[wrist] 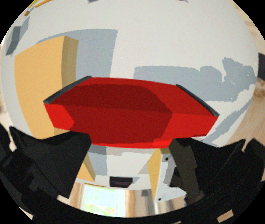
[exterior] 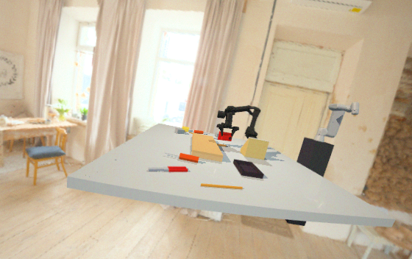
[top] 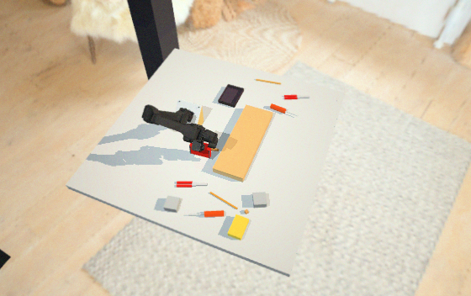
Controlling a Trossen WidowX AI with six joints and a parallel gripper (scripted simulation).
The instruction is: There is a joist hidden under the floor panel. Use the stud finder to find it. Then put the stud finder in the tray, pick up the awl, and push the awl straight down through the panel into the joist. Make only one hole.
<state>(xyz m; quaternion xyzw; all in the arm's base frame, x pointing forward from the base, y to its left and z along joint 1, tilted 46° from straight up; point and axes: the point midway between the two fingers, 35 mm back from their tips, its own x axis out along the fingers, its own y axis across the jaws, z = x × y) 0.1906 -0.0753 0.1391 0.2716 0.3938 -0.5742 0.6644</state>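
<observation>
Right now my gripper tip is 10 mm to the left of the stud finder and 10 mm past it. Also, from my gripper tip: dark tray 480 mm to the left, 80 mm behind, 60 mm below; then yellow block 400 mm ahead, 320 mm to the right, 60 mm below.
</observation>
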